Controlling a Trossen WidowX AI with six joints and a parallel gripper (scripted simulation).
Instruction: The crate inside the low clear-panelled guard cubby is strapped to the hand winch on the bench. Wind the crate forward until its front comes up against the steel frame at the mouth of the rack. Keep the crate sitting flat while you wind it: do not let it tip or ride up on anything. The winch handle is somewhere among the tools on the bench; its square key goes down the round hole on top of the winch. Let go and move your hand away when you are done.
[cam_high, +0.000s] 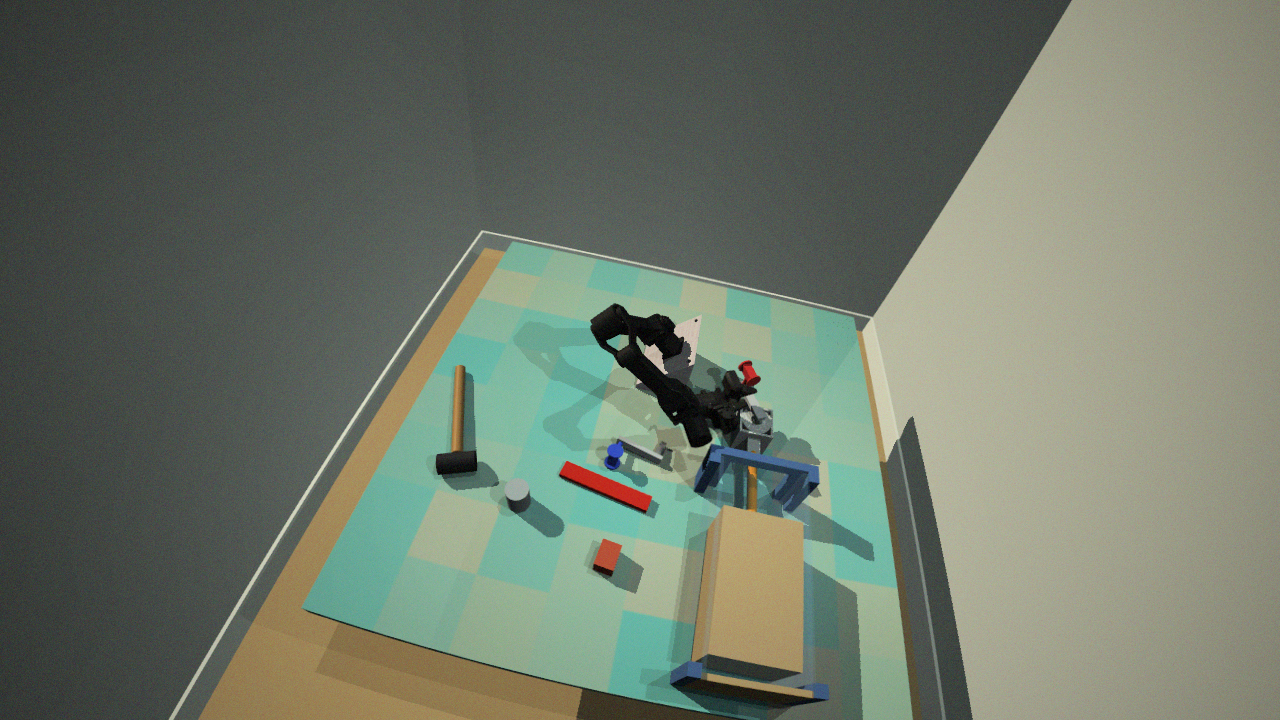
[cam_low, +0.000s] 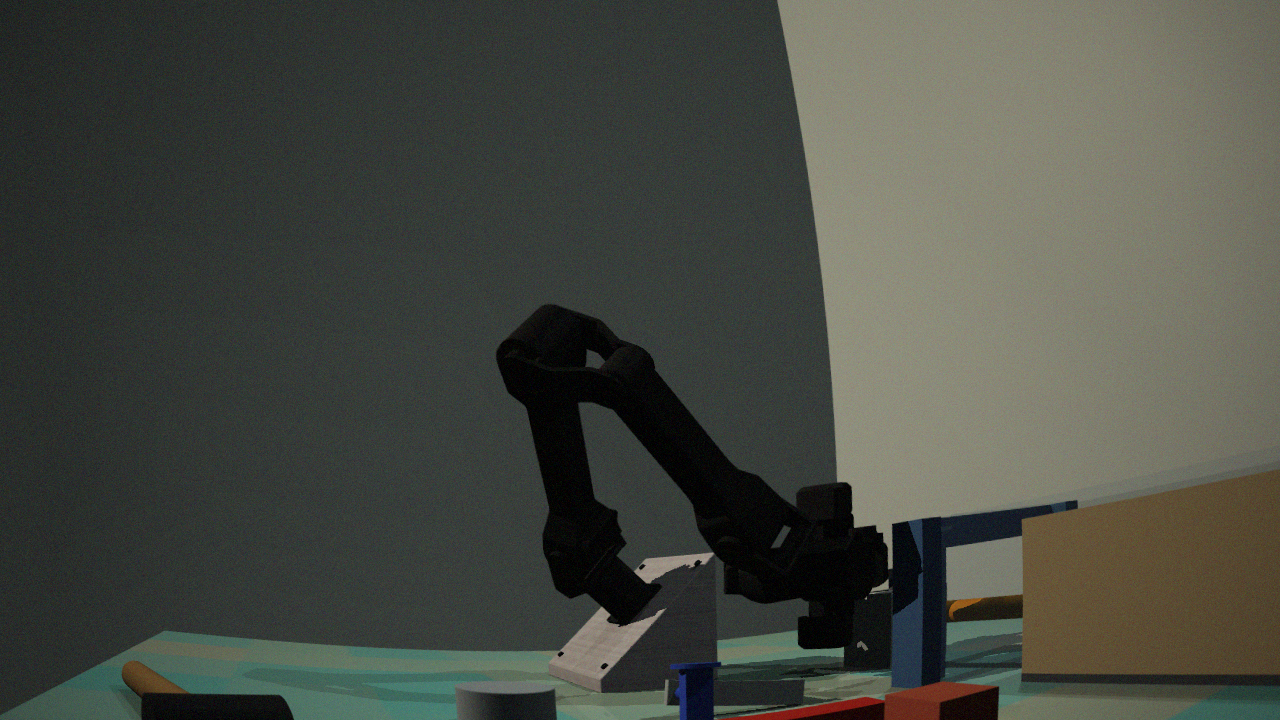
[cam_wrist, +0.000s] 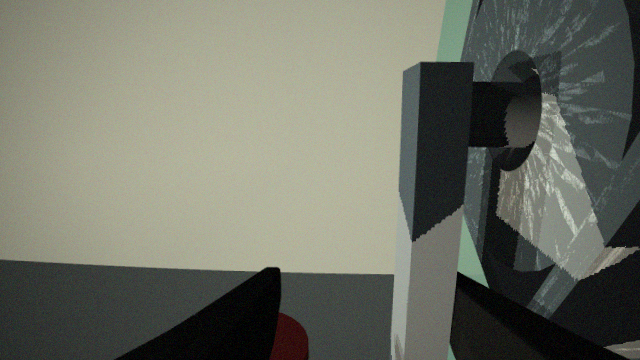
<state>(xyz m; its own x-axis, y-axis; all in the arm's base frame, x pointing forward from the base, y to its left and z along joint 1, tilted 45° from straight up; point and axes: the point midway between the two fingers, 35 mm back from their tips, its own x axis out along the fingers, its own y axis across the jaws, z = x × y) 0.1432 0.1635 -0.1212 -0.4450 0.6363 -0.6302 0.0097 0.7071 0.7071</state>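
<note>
Right now the winch handle is 10 mm to the right of my gripper tip, 10 mm below it and 10 mm behind it. Round my gripper tip: red knob: 40 mm behind, 30 mm to the right, 20 mm above; then blue steel frame: 210 mm ahead, 30 mm to the left, 20 mm below; then grey winch: 90 mm below, 30 mm ahead, 10 mm to the left.
</note>
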